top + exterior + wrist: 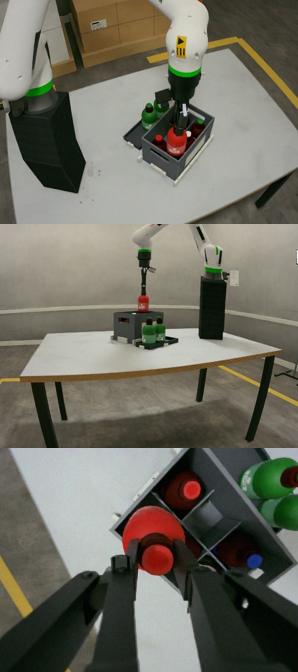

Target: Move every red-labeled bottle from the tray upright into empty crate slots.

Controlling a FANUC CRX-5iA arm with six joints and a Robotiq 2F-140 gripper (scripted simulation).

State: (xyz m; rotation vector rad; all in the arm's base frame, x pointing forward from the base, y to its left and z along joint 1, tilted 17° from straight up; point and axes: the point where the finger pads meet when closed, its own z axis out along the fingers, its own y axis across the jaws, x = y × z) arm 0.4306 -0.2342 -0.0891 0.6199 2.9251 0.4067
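My hand is 8 cm above the red-labeled bottle. The rest, counted from my hand: dark tray (2 cm ahead, 25 cm to the left, 31 cm below); then grey crate (6 cm ahead, 8 cm to the left, 24 cm below).
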